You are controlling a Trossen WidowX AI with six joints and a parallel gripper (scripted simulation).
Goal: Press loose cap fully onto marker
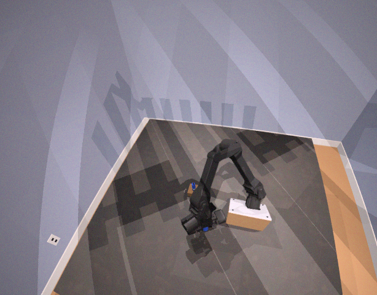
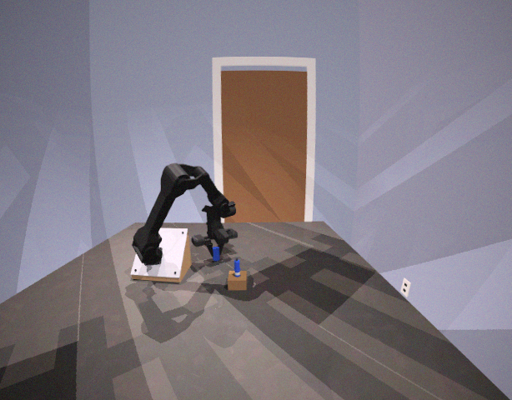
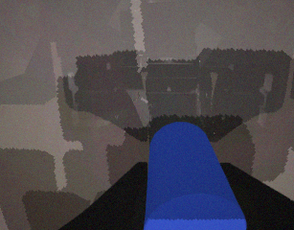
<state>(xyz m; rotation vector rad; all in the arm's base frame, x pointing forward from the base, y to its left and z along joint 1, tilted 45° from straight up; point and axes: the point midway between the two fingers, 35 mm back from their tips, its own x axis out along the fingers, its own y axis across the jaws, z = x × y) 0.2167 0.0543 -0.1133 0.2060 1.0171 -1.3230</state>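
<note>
Now: the holder block 9 cm ahead of my gripper tip and 20 cm to the right of it. Round my gripper tip: blue cap: 1 cm above.
</note>
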